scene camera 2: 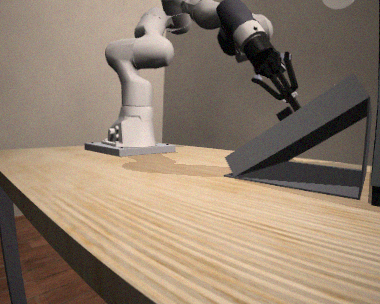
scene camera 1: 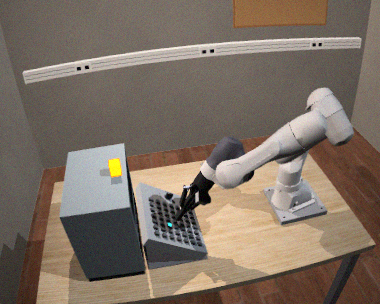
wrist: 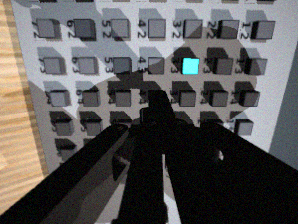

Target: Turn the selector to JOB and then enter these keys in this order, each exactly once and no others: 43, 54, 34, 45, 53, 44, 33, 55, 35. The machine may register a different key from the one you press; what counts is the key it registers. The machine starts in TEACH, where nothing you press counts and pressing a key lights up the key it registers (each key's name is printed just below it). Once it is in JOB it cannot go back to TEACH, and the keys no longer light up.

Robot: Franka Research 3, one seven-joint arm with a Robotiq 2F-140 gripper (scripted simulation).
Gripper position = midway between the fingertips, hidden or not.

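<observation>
You'd find my gripper at (scene camera 2: 302, 117) and also at (wrist: 157, 104). There's a sloped grey keypad too, and I see it at (scene camera 2: 341, 104), at (scene camera 1: 161, 252) and at (wrist: 138, 47). And I can see a grey box (scene camera 1: 95, 214).
</observation>
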